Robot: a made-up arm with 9 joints.
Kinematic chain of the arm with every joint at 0, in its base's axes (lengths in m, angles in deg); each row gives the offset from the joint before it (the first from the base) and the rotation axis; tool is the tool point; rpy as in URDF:
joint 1: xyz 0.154 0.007 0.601 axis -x
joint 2: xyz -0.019 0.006 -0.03 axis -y
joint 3: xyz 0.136 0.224 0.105 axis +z
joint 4: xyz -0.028 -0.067 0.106 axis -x
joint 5: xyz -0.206 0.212 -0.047 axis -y
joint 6: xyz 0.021 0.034 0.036 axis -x
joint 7: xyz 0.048 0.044 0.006 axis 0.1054 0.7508 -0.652
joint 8: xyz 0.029 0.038 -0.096 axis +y
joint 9: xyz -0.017 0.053 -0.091 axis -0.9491 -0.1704 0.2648
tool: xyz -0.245 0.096 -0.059 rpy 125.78 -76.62 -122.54
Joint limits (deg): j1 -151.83..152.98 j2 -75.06..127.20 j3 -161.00..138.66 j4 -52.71..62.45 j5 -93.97..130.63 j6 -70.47..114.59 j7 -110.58..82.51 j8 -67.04..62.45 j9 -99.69..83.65
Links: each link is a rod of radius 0.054 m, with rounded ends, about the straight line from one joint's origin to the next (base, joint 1, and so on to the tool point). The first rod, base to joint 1, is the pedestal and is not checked.
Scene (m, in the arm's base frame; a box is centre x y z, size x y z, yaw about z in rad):
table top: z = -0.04
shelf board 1: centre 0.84 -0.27 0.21 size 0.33 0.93 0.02 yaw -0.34
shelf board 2: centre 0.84 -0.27 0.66 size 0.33 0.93 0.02 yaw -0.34
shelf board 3: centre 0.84 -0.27 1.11 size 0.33 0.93 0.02 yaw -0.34
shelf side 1: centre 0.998 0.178 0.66 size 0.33 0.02 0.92 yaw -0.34
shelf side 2: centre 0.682 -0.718 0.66 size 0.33 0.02 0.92 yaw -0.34
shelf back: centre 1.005 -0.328 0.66 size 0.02 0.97 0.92 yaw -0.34
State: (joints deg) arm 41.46 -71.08 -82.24 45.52 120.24 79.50 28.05 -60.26 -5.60
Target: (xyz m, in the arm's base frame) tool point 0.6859 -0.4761 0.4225
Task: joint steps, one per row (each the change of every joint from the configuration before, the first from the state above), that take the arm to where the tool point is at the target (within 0.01 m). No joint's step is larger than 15 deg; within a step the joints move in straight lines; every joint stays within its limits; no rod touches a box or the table.
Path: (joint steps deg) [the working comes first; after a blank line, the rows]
Joints at the target: 95.35 -67.93 -91.85 -3.67 130.63 25.50 67.89 -34.90 -24.51
Straight joint move there: touches the table top.

1: 9.56 -0.80 5.24 2.56 2.08 -6.56 10.89 -1.36 -12.60
2: 9.56 -0.79 5.25 2.55 2.08 -6.56 10.89 -1.35 -12.60
3: 9.57 -0.80 5.24 2.56 2.07 -6.56 10.90 -1.36 -12.60
4: 9.56 -0.79 5.25 2.56 2.08 -6.56 10.89 -1.35 -12.60
5: 9.56 -0.80 5.24 2.55 2.08 -6.56 10.89 -1.36 -12.60
6: 1.22 1.43 -7.16 -12.39 0.00 -4.24 -2.92 6.43 8.82
7: 1.21 1.42 -7.17 -12.40 0.00 -4.24 -2.93 6.43 8.82
8: 1.22 1.43 -7.17 -12.39 0.00 -4.24 -2.92 6.43 8.81
9: 1.21 1.42 -7.16 -12.40 0.00 -4.24 -2.93 6.42 8.82
10: 1.22 1.43 -7.17 -12.39 0.00 -4.24 -2.92 6.43 8.82

